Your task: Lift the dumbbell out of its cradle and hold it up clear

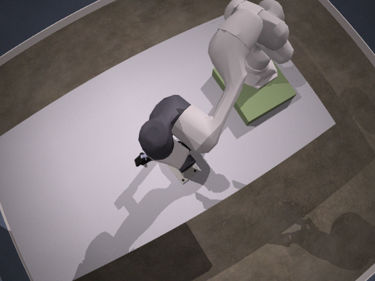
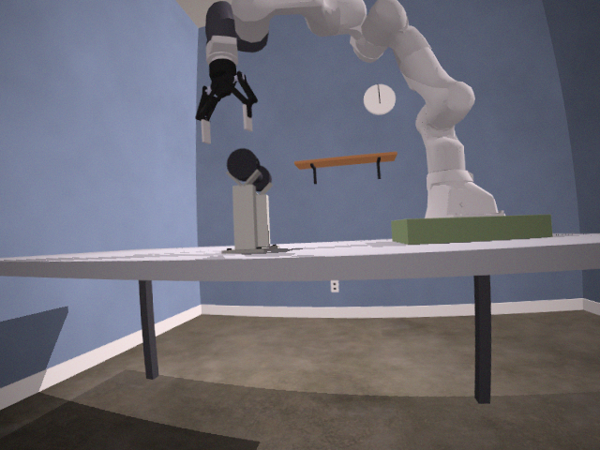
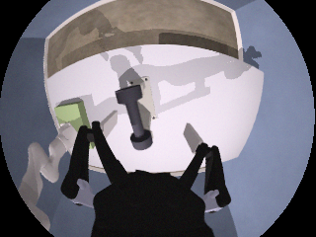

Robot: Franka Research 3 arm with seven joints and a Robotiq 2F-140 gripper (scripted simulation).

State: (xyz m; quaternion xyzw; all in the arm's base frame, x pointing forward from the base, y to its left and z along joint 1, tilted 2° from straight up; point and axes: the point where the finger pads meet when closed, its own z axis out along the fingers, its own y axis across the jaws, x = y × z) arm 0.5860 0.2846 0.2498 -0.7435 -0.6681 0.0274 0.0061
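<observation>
Right now my hand is 110 mm above the dumbbell, 50 mm past it and 40 mm to the left of it. The rest, counted from my hand: grey cradle (230 mm below, 50 mm behind, 40 mm to the right).
</observation>
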